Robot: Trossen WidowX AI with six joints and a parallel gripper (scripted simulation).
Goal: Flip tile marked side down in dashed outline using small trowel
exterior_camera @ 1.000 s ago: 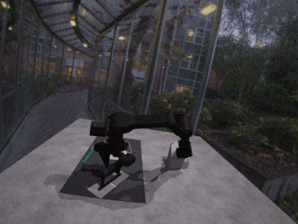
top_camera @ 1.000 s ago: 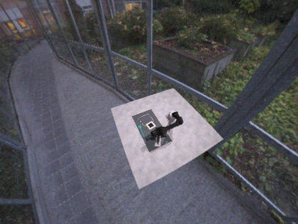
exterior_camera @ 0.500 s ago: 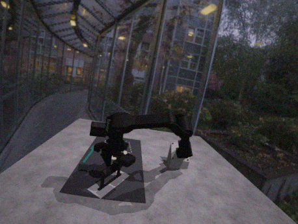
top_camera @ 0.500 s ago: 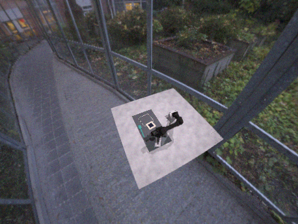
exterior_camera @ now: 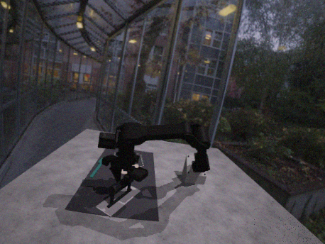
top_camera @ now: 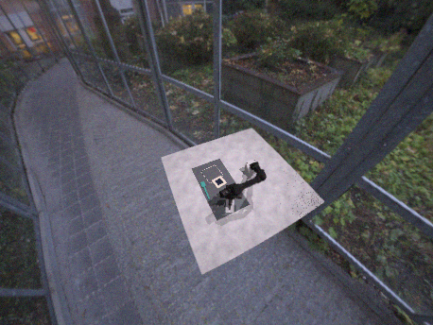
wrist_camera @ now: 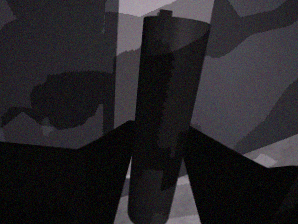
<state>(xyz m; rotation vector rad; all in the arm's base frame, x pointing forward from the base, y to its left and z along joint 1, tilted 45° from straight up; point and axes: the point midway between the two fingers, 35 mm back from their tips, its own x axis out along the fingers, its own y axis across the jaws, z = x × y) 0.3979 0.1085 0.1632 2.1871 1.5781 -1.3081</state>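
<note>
Now: the dark mat 22 cm to the right of my gripper tip and 8 cm below it. The rest, counted from my gripper tip: cream tile: 3 cm behind, 25 cm to the right, 6 cm below; then green trowel: 14 cm ahead, 25 cm to the right, 6 cm below.
</note>
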